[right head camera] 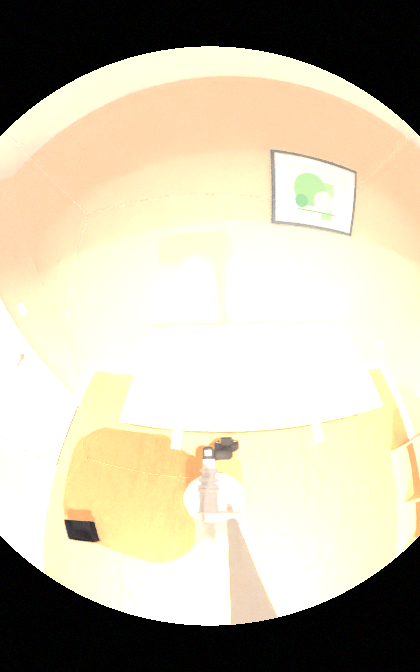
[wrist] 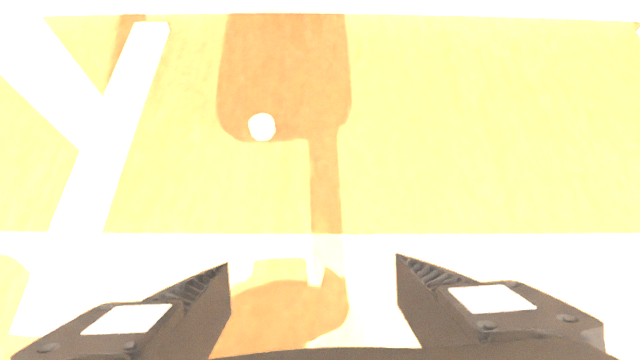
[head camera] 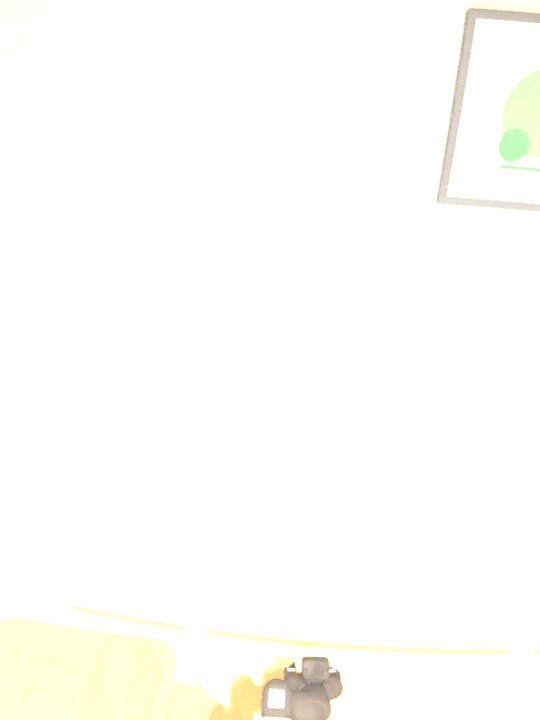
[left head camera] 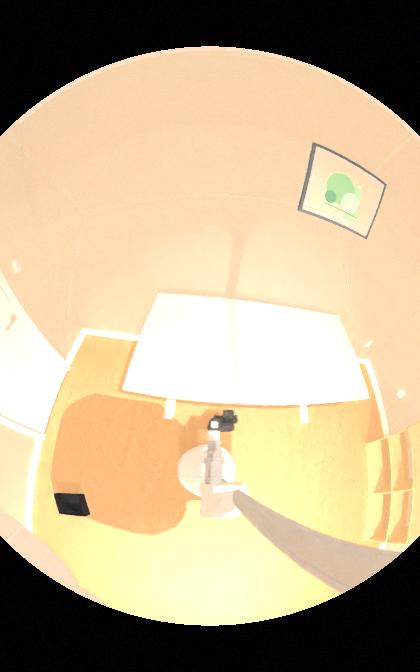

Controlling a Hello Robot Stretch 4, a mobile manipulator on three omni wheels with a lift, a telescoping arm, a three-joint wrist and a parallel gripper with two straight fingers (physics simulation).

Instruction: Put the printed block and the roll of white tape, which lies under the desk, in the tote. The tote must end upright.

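Places are measured from the robot's base along level axes (x ahead, y left, z up), in centimetres.
Pixels of known places: gripper, fingertip midpoint: point(wrist: 313, 283).
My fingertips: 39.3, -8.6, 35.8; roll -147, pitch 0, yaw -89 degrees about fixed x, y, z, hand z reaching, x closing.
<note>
Ahead of a thing's pixels: the offset from my fingertips to its top centre, as dx, dy, dz. Level surfaces: height alone.
The roll of white tape @(+39.2, +9.8, -36.1) point(wrist: 262, 126) lies on the floor in the upper middle of the wrist view, at the lower left edge of a wide shadow. My gripper point(head camera: 313, 665) point(left head camera: 229, 414) point(right head camera: 227, 441) point(wrist: 313, 283) is open, with nothing between its fingertips; it is low in front of the long side of the white desk @(dz +33.5) point(left head camera: 200, 350) point(right head camera: 250, 380). The tape is beyond the fingers, slightly left of their middle. A black open box @(-98.2, +121.3, -28.5) point(left head camera: 71, 504) point(right head camera: 81, 530), which looks like the tote, stands upright on the floor at the far left. I cannot make out the printed block in these overexposed views.
One desk leg point(left head camera: 170, 408) point(right head camera: 176, 439) point(wrist: 125, 115) stands left of my gripper, and another point(left head camera: 304, 414) point(right head camera: 318, 432) stands to the right. A light wooden shelf unit point(left head camera: 395, 491) is at the far right. A framed picture point(left head camera: 341, 187) point(right head camera: 310, 187) hangs above the desk.
</note>
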